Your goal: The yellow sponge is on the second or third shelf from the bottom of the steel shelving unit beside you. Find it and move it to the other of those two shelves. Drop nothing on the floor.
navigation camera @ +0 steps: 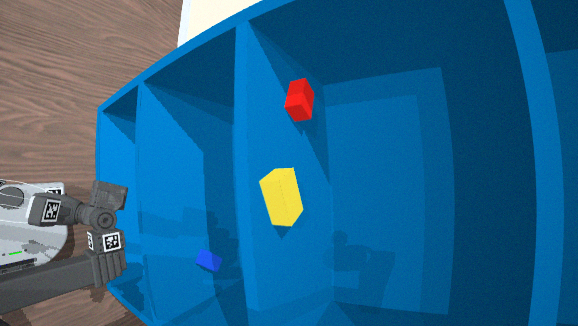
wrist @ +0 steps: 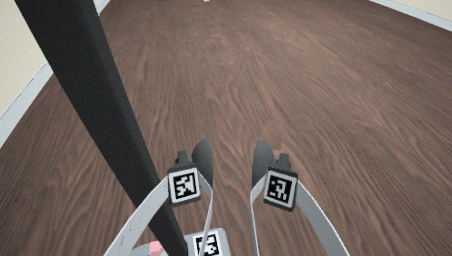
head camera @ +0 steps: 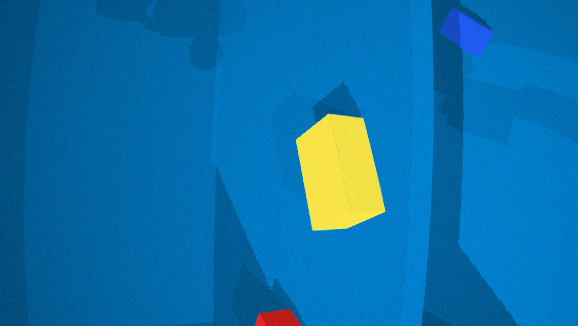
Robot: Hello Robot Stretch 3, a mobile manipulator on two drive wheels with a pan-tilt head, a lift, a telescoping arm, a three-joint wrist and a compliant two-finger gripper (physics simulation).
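Where they show: gripper, fingertip midpoint: [wrist: 233, 157]; robot's base at its link origin: [navigation camera: 11, 196].
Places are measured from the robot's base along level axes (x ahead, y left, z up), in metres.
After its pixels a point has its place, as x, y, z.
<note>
The yellow sponge [head camera: 340, 172] @[0.004, -0.375, 1.036] [navigation camera: 281, 197] @[0.008, -0.372, 1.031] is a yellow block on the third shelf from the bottom of the blue shelving unit [head camera: 421, 150] @[-0.019, -0.328, 0.976] [navigation camera: 241, 150] @[0.099, -0.329, 0.976]. The head and navigation views are turned sideways. The second shelf [navigation camera: 170, 180] @[0.042, -0.447, 0.534] shows to the left of it in the navigation view, with a small blue block [head camera: 466, 32] @[-0.279, -0.557, 0.579] [navigation camera: 209, 260] @[-0.277, -0.559, 0.579] on it. My gripper [wrist: 233, 157] @[0.040, 0.068, 0.548] is open, with floor showing between its fingertips, outside the unit and away from the sponge. In the navigation view the wrist shows beside the unit's lower front; the fingertips cannot be made out there.
A red block [head camera: 278, 318] @[0.190, -0.514, 1.015] [navigation camera: 299, 100] @[0.222, -0.478, 1.030] stands on the sponge's shelf, towards one end. A higher shelf board [navigation camera: 546, 150] @[0.064, -0.329, 1.431] is at the right in the navigation view. The dark mast [wrist: 100, 100] @[-0.060, 0.116, 0.592] rises left of the gripper. Wood floor [wrist: 300, 90] @[0.660, 0.875, 0.001] lies beyond the fingers.
</note>
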